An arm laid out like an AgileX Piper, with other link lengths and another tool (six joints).
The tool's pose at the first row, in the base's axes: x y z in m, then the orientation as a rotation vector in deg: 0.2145, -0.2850, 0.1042, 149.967, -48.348, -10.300
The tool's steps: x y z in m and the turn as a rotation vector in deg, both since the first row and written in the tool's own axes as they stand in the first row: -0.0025, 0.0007, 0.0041, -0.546, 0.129, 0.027; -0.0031, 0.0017, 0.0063, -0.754, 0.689, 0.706; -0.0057, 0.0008, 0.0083, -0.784, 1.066, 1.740; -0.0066, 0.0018, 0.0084, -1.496, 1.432, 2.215; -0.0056, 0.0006, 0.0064, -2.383, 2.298, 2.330; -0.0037, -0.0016, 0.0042, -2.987, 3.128, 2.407
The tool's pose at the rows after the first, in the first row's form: 0.2111, -0.2854, 0.1007, 149.432, -48.174, -10.327; 0.2096, -0.2865, 0.0991, 148.850, -48.797, -9.483; 0.2075, -0.2849, 0.0969, 148.281, -49.986, -8.718; 0.2062, -0.2852, 0.0972, 147.348, -50.247, -8.381; 0.2081, -0.2842, 0.0986, 146.360, -49.821, -7.557; 0.2114, -0.2830, 0.0997, 145.651, -49.446, -6.689
